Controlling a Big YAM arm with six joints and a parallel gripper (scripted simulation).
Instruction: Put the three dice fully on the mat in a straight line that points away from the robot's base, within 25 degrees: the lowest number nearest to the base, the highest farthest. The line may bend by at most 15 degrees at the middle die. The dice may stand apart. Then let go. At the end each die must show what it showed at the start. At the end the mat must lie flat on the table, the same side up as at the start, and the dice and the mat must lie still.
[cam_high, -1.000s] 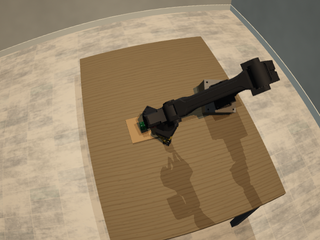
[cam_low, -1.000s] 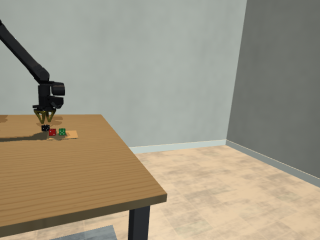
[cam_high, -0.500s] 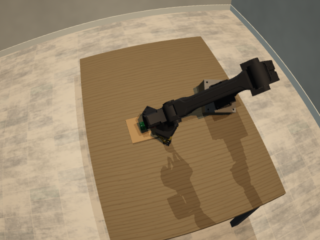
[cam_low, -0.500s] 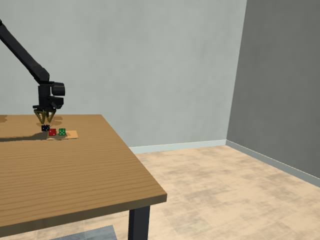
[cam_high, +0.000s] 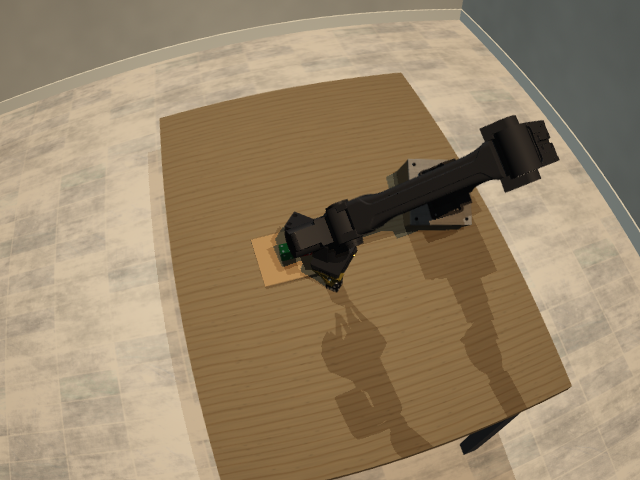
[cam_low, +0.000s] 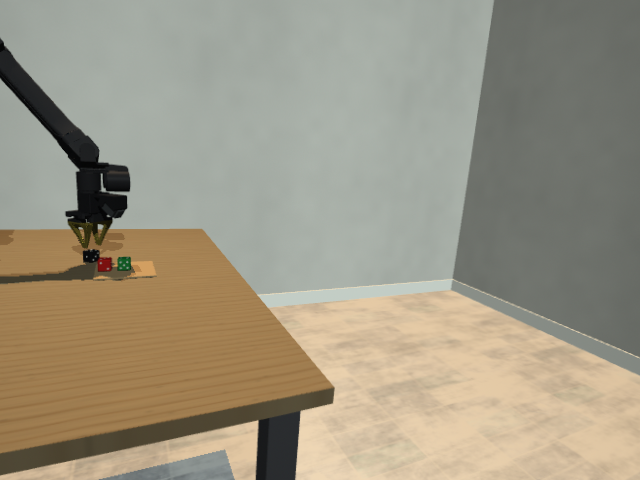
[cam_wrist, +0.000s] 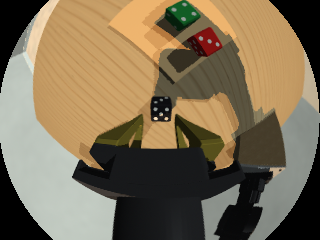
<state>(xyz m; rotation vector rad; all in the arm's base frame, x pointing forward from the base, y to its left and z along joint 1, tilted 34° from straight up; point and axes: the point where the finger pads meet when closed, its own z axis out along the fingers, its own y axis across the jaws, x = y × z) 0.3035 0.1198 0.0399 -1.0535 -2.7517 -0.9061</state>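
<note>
My hand is 3 cm above the black die. From my hand the other things lie so: tan mat (11 cm to the right, 9 cm ahead, 5 cm below); green die (11 cm to the right, 9 cm ahead, 3 cm below); red die (11 cm to the right, 4 cm ahead, 3 cm below).
</note>
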